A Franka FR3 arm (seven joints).
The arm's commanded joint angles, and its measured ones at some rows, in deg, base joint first. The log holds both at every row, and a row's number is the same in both.
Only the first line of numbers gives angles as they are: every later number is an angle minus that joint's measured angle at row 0.
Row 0, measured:
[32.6, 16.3, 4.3, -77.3, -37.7, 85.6, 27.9]
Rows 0 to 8, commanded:
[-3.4, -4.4, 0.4, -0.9, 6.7, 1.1, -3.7]
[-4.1, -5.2, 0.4, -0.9, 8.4, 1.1, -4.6]
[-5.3, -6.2, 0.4, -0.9, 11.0, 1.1, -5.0]
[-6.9, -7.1, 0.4, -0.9, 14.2, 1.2, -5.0]
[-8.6, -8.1, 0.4, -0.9, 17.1, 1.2, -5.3]
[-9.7, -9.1, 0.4, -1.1, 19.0, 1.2, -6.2]
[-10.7, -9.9, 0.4, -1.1, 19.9, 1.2, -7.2]
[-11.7, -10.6, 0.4, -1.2, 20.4, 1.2, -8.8]
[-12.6, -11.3, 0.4, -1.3, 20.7, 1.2, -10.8]
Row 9, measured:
[-9.0, -8.4, -0.3, 0.0, 17.5, 0.1, -5.9]
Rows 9 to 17, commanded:
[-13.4, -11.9, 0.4, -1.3, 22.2, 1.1, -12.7]
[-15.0, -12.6, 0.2, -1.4, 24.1, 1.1, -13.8]
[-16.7, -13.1, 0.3, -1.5, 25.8, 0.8, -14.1]
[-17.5, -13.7, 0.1, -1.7, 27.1, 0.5, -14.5]
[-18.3, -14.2, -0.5, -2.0, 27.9, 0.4, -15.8]
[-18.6, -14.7, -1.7, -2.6, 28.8, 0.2, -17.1]
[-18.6, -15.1, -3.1, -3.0, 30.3, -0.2, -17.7]
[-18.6, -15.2, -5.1, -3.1, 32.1, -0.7, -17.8]
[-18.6, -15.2, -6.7, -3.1, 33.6, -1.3, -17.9]
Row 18, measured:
[-17.5, -13.4, -3.3, -0.7, 28.5, -0.5, -15.8]
